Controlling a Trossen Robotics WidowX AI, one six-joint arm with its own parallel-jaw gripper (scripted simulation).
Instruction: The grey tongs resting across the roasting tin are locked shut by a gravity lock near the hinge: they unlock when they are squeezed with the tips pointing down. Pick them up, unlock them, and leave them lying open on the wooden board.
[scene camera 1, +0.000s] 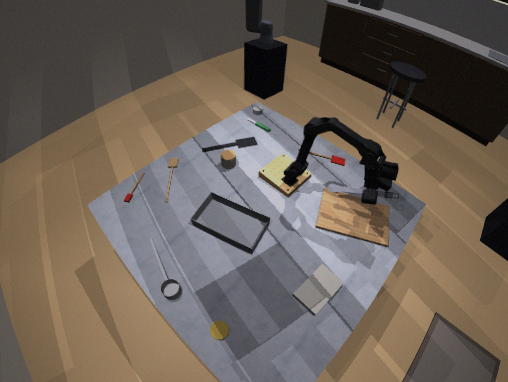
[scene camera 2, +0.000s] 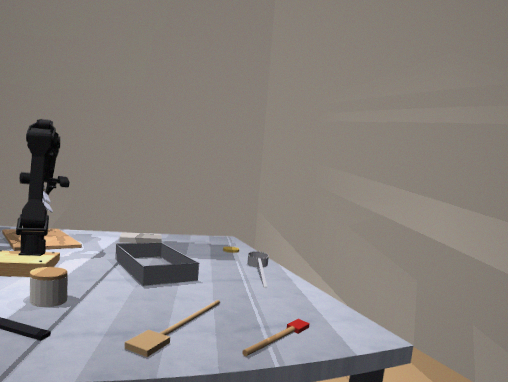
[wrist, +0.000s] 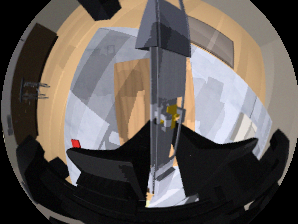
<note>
The pictures show: the gripper, a lidded canister, a white slab and a wooden spatula.
</note>
